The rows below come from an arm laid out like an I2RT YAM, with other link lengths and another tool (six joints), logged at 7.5 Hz.
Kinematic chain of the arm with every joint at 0, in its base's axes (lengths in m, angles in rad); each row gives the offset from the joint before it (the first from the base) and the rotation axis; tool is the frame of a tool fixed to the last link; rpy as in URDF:
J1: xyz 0 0 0.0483 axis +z
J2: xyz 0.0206 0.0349 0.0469 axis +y
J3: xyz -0.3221 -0.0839 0 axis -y
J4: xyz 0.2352 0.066 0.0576 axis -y
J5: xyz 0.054 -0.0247 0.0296 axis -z
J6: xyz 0.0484 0 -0.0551 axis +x
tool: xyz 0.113 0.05 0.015 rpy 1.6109 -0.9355 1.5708
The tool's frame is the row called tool.
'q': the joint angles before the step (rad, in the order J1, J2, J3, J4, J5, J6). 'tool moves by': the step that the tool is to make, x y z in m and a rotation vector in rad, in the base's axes. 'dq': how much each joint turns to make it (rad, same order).
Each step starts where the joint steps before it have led.
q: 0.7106, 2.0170, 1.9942, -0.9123, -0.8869, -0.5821
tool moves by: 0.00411, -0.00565, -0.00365, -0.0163, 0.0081, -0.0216
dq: -0.0147, -0.0088, -0.0220, -0.0018, 0.0099, 0.0021
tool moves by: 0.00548, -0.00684, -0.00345, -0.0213, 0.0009, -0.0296
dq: -0.0174, -0.0113, -0.0197, -0.0048, 0.0200, 0.0013
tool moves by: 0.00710, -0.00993, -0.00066, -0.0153, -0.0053, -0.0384
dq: -0.0255, -0.0200, -0.0230, -0.0001, 0.0199, 0.0029
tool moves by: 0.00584, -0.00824, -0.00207, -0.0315, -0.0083, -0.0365
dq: -0.0177, -0.0126, -0.0067, -0.0198, 0.0355, -0.0021
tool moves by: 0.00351, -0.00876, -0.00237, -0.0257, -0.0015, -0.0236
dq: -0.0177, -0.0115, -0.0112, -0.0211, 0.0214, -0.0098
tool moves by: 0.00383, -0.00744, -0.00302, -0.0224, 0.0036, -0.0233
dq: -0.0165, -0.0077, -0.0116, -0.0148, 0.0174, -0.0041
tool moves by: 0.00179, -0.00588, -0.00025, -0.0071, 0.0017, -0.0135
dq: -0.0134, -0.0097, -0.0115, -0.0059, 0.0043, -0.0034
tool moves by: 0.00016, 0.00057, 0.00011, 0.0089, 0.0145, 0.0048
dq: -0.0025, 0.0061, 0.0009, -0.0004, -0.0170, 0.0023
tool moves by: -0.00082, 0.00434, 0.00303, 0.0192, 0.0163, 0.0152
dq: 0.0046, 0.0145, 0.0191, -0.0037, -0.0269, 0.0053
